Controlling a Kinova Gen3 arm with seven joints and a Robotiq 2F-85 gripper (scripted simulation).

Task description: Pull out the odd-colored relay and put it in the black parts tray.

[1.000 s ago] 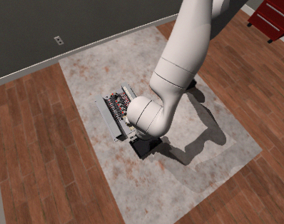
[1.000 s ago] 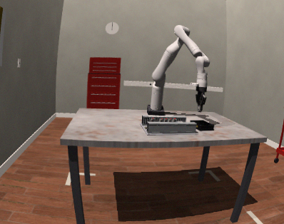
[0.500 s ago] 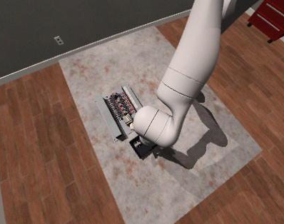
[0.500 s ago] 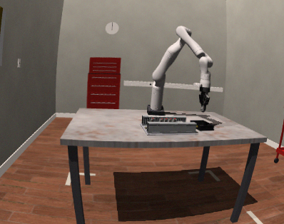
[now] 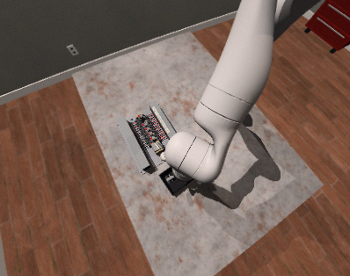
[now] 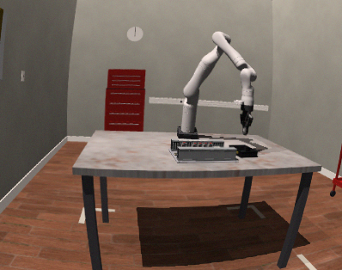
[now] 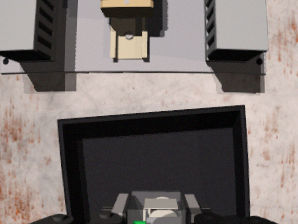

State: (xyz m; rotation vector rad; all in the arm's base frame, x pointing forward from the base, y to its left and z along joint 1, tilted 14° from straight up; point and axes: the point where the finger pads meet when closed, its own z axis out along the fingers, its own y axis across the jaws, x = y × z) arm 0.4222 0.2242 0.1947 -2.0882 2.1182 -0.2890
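The black parts tray is 12 cm below my hand. Also, from my hand: grey relay panel (26 cm to the right, 11 cm below, 2 cm ahead).
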